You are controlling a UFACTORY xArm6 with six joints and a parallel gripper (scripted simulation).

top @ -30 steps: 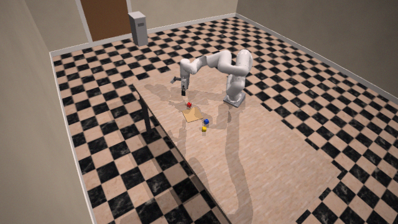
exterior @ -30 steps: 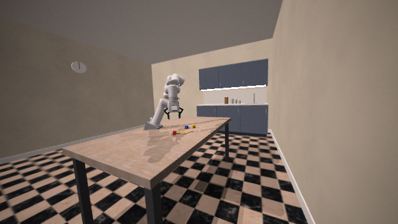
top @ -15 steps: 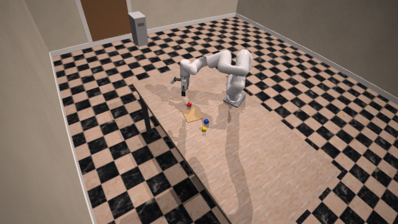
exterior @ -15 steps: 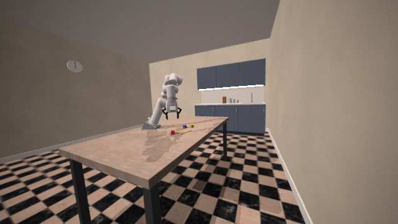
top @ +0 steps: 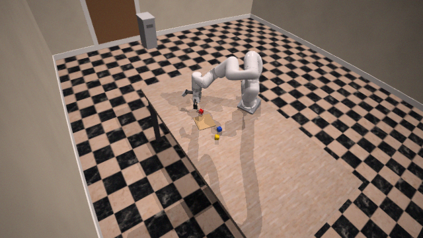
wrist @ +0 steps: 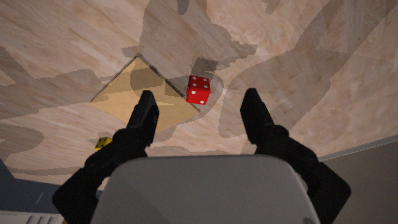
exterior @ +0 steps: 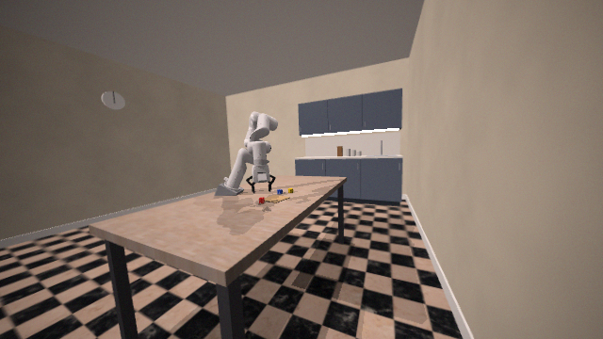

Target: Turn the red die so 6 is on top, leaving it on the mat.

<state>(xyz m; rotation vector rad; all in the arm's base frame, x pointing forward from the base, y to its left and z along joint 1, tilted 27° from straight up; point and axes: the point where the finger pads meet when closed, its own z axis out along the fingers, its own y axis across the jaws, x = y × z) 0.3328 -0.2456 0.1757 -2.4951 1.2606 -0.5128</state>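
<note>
Now: the red die 70 mm below my hand, 30 mm to the left of it and 20 mm behind it. From my hand the other things lie so: tan mat: 130 mm to the left, 80 mm below, 20 mm ahead; yellow die: 310 mm to the left, 70 mm below, 60 mm ahead; blue die: 270 mm to the left, 70 mm below, 10 mm behind.
</note>
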